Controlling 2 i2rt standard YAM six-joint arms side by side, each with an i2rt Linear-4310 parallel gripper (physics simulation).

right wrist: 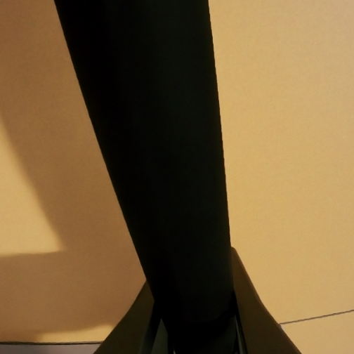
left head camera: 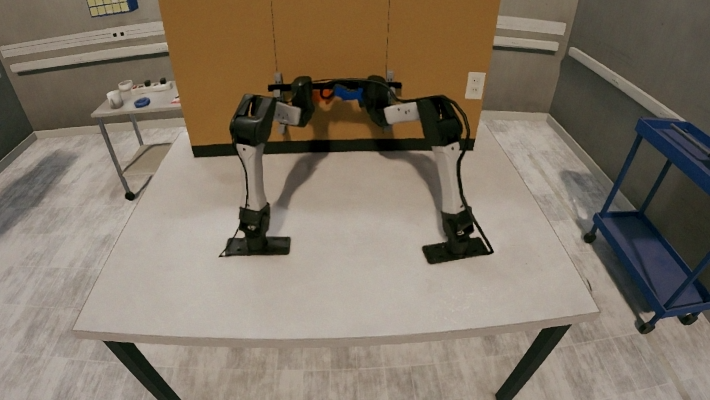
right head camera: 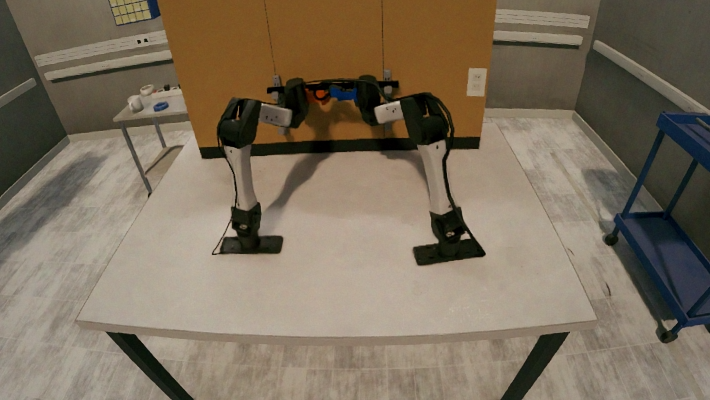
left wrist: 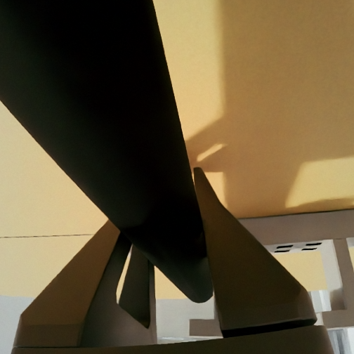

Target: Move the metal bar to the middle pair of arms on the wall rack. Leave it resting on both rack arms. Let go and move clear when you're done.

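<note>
The black metal bar (left head camera: 397, 85) (right head camera: 395, 84) (left wrist: 115, 125) (right wrist: 160, 150) lies level across the two grey uprights of the wall rack (left head camera: 278, 77) (right head camera: 276, 80), near their upper ends. My left gripper (left wrist: 170, 180) is shut on the bar near one end, with a finger on each side. My right gripper (right wrist: 198, 256) is shut on the bar too. The arms' wrists hide the bar's middle and both grippers' fingertips in the head views. Which pair of rack arms is at the bar, and whether the bar rests on them, I cannot tell.
An orange part and a blue part (left head camera: 349, 93) (right head camera: 343, 93) show between the wrists. The orange-brown wall panel (left head camera: 330, 40) (right head camera: 325, 40) stands close behind. A side table (left head camera: 102, 114) is at the left. A blue cart (left head camera: 665, 150) is at the right.
</note>
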